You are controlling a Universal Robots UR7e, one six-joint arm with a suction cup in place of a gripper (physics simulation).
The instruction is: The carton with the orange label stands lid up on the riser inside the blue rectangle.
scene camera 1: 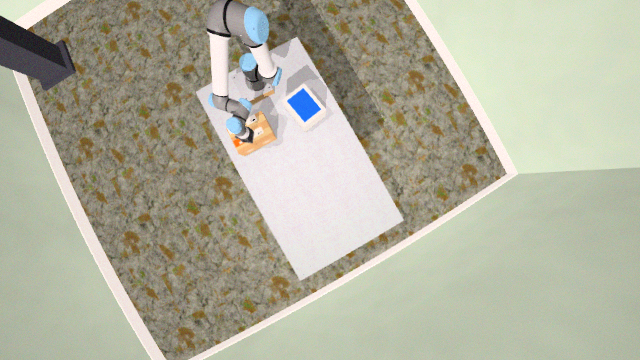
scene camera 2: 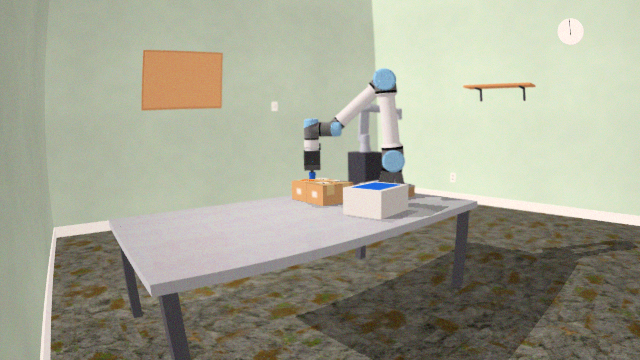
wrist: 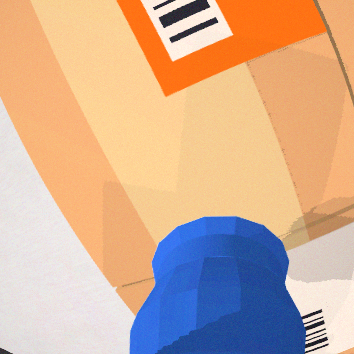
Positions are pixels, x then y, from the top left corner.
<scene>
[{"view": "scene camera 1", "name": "white riser with blue rectangle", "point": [303,106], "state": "on the table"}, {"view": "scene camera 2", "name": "white riser with blue rectangle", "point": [378,200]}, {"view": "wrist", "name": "suction cup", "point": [216,277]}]
</scene>
